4 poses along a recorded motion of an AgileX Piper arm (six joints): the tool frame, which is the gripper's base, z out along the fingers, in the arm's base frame.
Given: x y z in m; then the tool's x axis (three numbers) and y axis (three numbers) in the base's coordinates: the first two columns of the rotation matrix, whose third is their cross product.
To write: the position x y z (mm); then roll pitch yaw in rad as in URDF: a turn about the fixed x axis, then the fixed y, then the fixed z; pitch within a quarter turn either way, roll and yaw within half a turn. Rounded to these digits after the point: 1 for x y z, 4 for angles.
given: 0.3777, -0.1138, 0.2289, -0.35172, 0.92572, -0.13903, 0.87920, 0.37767, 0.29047
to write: 377.7, -113.8, 228.9, 2.8439, 0.1395, 1.9339
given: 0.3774, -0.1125, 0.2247, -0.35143, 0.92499, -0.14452, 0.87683, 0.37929, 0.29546
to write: 377.4, -112.5, 224.7, 2.8384, 0.1450, 1.9339
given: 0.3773, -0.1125, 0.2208, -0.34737, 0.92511, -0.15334, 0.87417, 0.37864, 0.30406
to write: 377.3, -112.5, 220.8, 2.8288, 0.1539, 1.9300
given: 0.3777, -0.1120, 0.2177, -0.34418, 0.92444, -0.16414, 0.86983, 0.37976, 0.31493
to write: 377.7, -112.0, 217.7, 2.8166, 0.1649, 1.9272
